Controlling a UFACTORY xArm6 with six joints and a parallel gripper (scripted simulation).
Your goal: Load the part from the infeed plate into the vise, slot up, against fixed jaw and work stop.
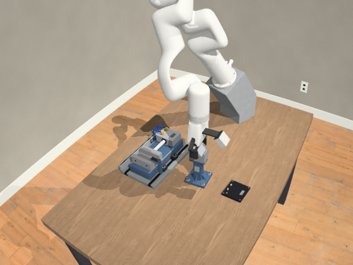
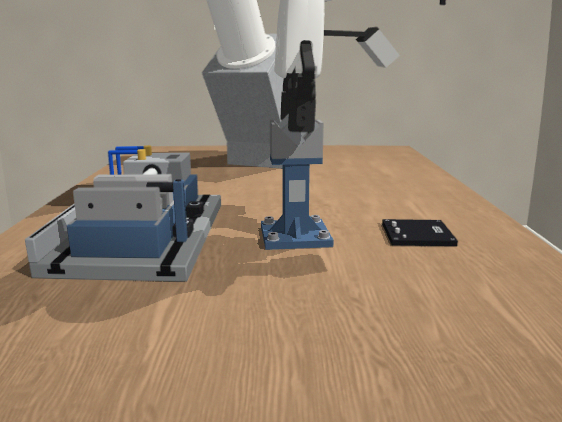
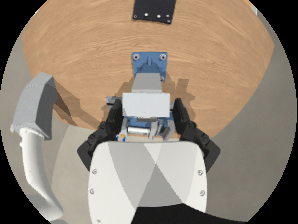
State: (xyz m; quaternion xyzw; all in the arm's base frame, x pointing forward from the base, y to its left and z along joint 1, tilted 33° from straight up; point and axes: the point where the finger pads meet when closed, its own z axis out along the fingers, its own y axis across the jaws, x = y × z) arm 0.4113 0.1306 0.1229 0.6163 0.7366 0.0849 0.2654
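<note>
Right now the part is 1 cm to the left of my hand and 2 cm below it. The rest, counted from my hand: blue work stop post: 7 cm ahead, 14 cm to the right, 11 cm below; black stop rod: 7 cm ahead, 17 cm to the right, 8 cm below; cylinder rod: 1 cm behind, 21 cm to the right, 9 cm below.
</note>
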